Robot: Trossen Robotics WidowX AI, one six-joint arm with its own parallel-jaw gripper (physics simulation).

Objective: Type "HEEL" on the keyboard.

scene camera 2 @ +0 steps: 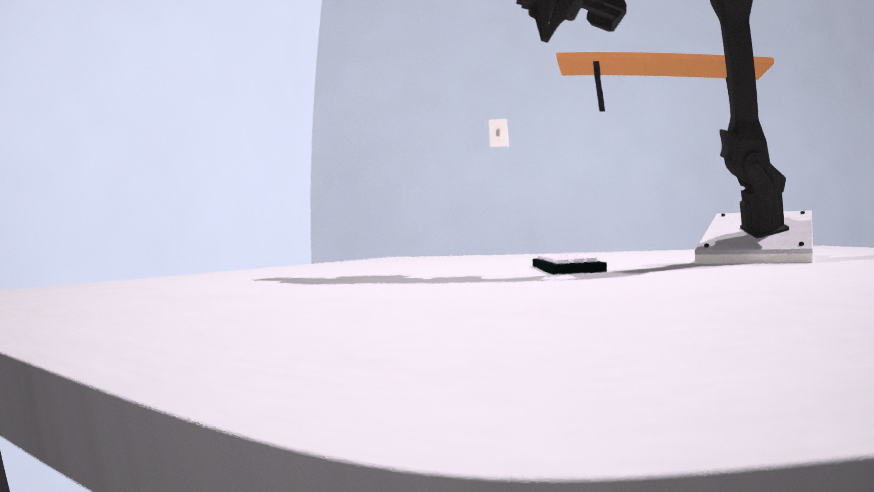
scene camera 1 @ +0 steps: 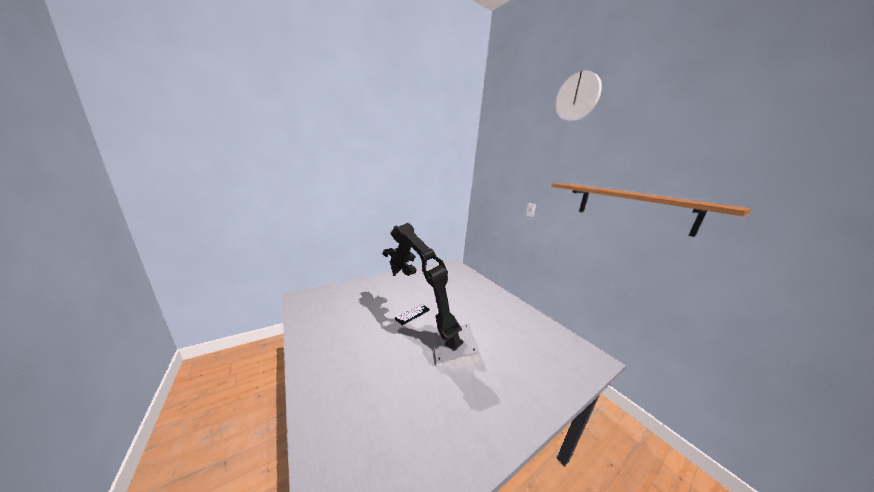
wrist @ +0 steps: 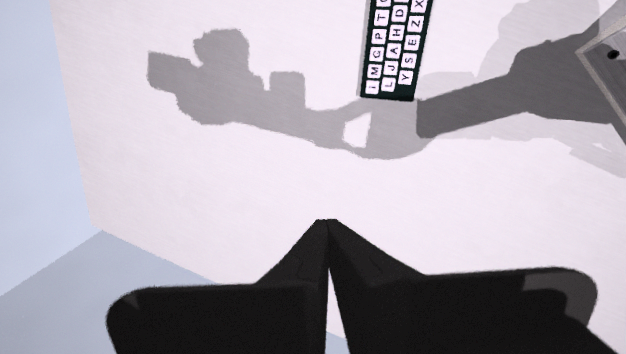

Labels:
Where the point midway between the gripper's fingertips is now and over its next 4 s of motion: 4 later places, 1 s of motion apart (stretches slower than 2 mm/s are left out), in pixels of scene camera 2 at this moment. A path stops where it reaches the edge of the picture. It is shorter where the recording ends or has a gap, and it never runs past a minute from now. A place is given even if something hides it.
The gripper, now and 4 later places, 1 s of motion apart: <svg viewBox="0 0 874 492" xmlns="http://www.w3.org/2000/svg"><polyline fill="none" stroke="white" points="544,40 547,126 551,163 566,231 569,246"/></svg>

